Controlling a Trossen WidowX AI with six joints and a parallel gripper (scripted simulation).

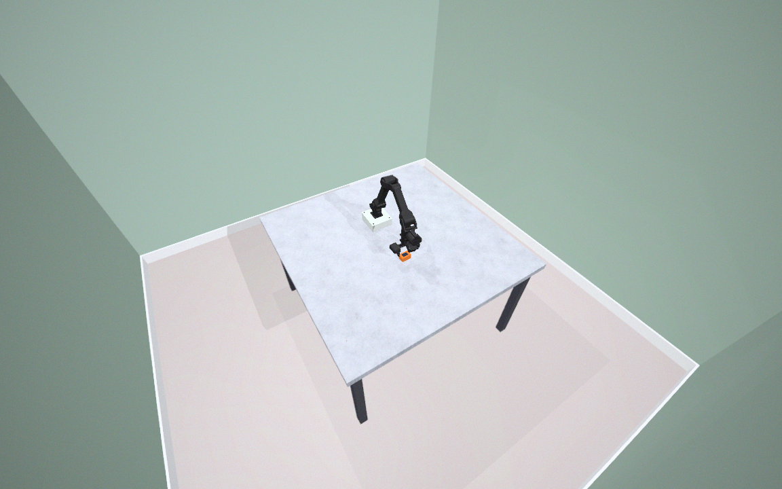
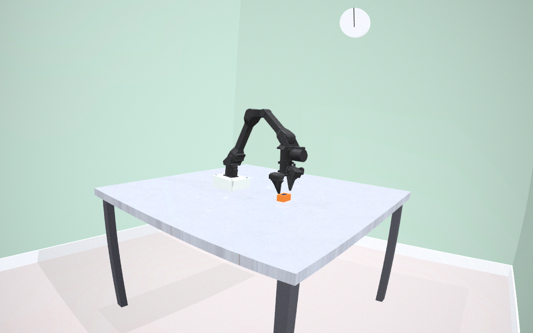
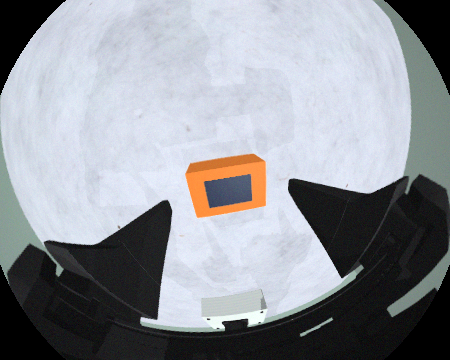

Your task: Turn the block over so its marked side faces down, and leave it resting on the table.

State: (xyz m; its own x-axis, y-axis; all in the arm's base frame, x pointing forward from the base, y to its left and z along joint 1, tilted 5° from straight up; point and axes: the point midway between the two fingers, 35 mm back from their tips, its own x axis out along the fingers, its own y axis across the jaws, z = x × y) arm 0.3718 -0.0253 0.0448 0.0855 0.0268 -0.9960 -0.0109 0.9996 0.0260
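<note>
My gripper tip is now 20 mm above the block.
</note>
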